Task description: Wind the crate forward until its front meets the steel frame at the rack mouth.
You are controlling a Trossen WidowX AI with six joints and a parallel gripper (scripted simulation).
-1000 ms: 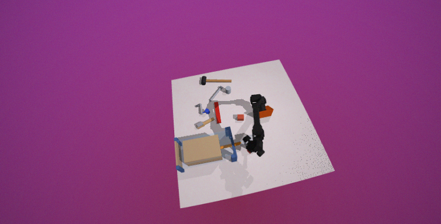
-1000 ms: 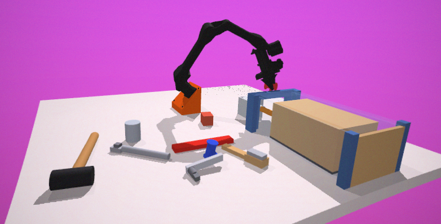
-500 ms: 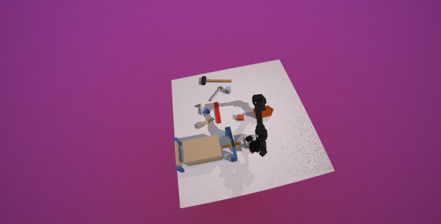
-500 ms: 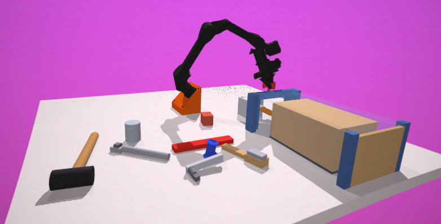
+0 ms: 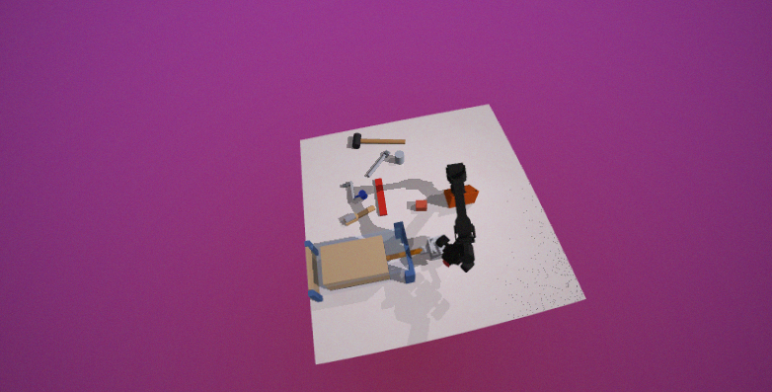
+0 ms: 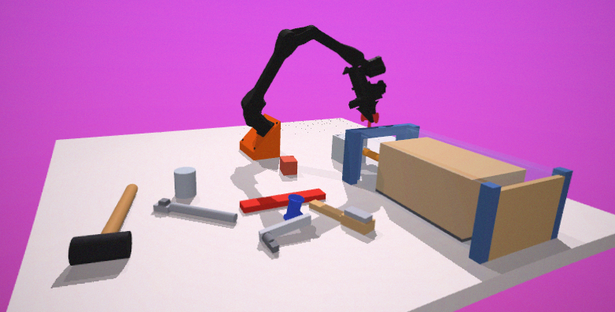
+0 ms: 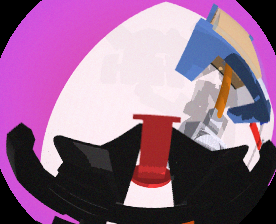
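The red-knobbed crank is 10 mm behind my gripper tip, 40 mm to the right of it and 30 mm below it. Round my gripper tip: rack 410 mm ahead, 110 mm to the right, 60 mm below; red knob 10 mm behind, 10 mm to the right; grey winch 10 mm behind, 110 mm to the right, 100 mm below.
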